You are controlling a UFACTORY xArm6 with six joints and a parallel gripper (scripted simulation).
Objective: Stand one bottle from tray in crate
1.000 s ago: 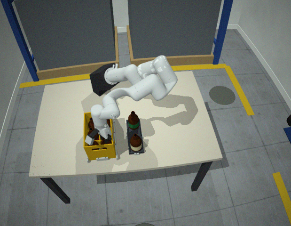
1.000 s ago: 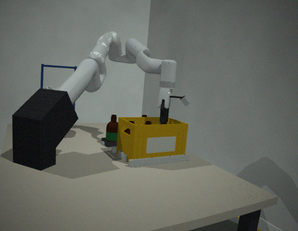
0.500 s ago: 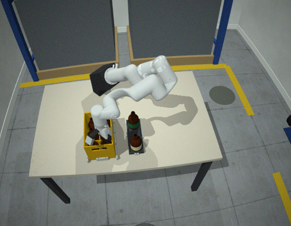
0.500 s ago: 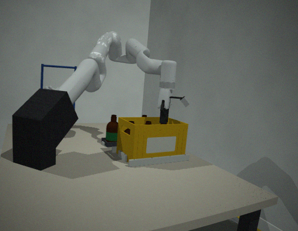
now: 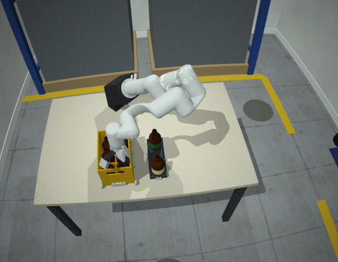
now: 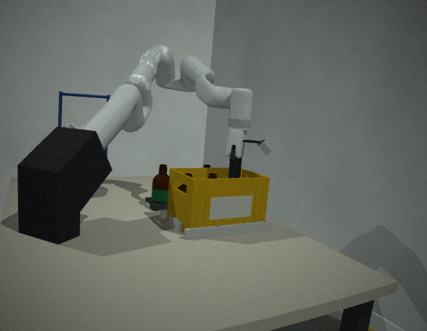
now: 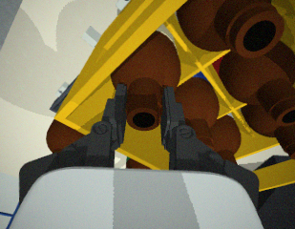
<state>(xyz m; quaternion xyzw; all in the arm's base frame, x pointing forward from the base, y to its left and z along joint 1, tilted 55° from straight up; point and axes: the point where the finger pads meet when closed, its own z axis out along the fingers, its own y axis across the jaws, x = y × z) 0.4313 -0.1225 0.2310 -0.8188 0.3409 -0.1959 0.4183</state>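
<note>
My gripper is now 70 mm past the yellow crate, 70 mm to the left of it and 90 mm above it. The rest, counted from my hand: glass bottle 60 mm behind, 180 mm to the left, 80 mm below.
</note>
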